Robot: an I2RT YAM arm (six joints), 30 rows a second.
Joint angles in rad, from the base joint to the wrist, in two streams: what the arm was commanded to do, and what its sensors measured. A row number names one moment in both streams.
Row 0, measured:
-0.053, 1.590, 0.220, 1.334, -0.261, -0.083
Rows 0 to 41, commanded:
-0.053, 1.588, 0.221, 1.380, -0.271, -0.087
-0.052, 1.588, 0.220, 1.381, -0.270, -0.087
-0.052, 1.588, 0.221, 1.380, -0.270, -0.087
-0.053, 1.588, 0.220, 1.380, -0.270, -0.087
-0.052, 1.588, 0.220, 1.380, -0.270, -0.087
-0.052, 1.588, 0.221, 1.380, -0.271, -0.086
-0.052, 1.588, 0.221, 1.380, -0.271, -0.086
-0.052, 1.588, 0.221, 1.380, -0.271, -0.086
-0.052, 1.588, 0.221, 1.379, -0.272, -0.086
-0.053, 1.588, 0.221, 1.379, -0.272, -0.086
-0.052, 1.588, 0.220, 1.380, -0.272, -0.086
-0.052, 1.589, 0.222, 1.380, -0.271, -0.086
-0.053, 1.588, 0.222, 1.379, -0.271, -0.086
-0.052, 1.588, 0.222, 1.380, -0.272, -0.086
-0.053, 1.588, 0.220, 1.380, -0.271, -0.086
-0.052, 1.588, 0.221, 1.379, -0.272, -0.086
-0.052, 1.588, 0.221, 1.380, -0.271, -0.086
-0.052, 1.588, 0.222, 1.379, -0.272, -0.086
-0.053, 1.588, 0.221, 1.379, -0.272, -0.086
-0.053, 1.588, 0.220, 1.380, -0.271, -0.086
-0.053, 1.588, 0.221, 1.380, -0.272, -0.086
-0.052, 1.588, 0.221, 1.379, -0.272, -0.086
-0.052, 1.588, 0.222, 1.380, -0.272, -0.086
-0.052, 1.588, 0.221, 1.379, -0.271, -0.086
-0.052, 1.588, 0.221, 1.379, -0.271, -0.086
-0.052, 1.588, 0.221, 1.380, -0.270, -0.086
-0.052, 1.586, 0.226, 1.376, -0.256, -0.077
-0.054, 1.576, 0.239, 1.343, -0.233, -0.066
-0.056, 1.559, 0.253, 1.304, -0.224, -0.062
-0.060, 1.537, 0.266, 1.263, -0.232, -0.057
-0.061, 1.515, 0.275, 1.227, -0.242, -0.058
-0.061, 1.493, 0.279, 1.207, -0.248, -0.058
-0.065, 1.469, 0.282, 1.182, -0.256, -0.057
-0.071, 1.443, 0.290, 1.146, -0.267, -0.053
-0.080, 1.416, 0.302, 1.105, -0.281, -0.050
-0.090, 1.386, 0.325, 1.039, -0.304, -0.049
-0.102, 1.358, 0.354, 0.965, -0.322, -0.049
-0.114, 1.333, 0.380, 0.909, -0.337, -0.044
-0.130, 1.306, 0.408, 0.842, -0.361, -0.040
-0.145, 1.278, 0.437, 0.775, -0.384, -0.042
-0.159, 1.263, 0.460, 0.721, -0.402, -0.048
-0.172, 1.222, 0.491, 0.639, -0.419, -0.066
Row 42, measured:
-0.150, 1.274, 0.442, 0.879, -0.339, -0.052
